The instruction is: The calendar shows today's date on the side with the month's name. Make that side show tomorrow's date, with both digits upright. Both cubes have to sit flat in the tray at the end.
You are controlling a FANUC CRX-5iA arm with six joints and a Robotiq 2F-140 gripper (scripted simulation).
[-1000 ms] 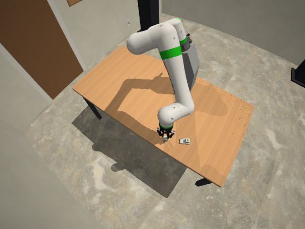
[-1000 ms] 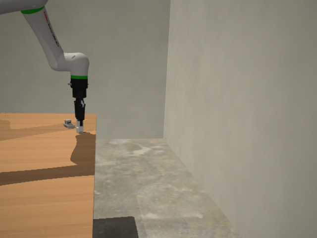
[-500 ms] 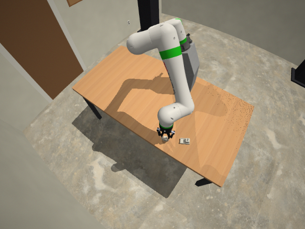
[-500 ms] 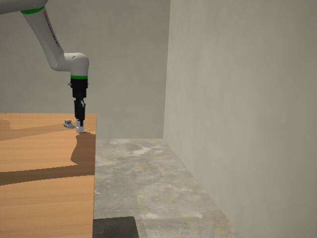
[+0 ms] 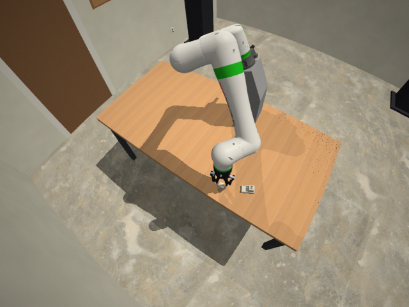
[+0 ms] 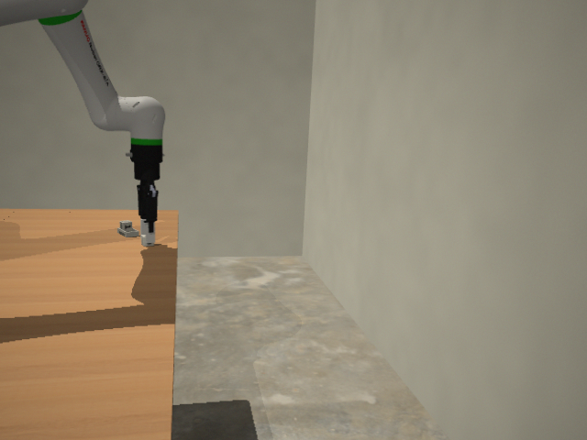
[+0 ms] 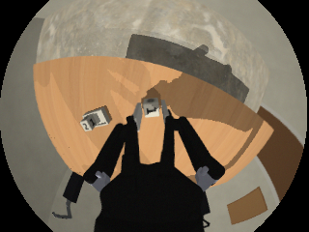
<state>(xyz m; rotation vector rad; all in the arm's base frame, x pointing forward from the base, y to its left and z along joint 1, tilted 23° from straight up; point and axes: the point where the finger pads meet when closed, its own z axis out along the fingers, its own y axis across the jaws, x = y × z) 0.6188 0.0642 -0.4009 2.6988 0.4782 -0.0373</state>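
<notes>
My hand is 30 mm above the white date cube. From my hand the other things lie so: calendar tray: 140 mm to the left, 70 mm behind, 40 mm below.
</notes>
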